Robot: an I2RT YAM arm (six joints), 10 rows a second.
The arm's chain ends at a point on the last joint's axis. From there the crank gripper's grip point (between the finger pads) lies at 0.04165 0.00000 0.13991 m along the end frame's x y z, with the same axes.
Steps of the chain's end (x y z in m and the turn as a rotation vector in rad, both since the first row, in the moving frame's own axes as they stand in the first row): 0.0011 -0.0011 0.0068 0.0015 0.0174 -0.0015; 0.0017 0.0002 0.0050 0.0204 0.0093 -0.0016; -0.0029 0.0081 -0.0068 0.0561 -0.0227 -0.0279; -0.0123 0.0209 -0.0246 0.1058 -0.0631 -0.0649; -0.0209 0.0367 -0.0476 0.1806 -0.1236 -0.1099; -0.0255 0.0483 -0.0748 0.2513 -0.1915 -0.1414; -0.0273 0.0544 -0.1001 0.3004 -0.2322 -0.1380; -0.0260 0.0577 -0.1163 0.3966 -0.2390 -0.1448; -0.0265 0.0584 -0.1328 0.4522 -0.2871 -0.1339; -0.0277 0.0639 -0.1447 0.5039 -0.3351 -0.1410; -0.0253 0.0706 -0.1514 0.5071 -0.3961 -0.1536
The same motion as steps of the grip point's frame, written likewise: 0.0035 -0.0014 0.0061 0.0015 0.0174 -0.0015; 0.0030 -0.0027 0.0046 0.0204 0.0093 -0.0016; -0.0062 -0.0009 -0.0061 0.0561 -0.0227 -0.0279; -0.0217 0.0036 -0.0232 0.1058 -0.0631 -0.0649; -0.0400 0.0076 -0.0462 0.1806 -0.1236 -0.1099; -0.0554 0.0089 -0.0746 0.2513 -0.1915 -0.1414; -0.0633 0.0087 -0.1015 0.3004 -0.2322 -0.1380; -0.0637 -0.0010 -0.1226 0.3966 -0.2390 -0.1448; -0.0708 -0.0070 -0.1422 0.4522 -0.2871 -0.1339; -0.0791 -0.0079 -0.1579 0.5039 -0.3351 -0.1410; -0.0856 -0.0012 -0.1656 0.5071 -0.3961 -0.1536
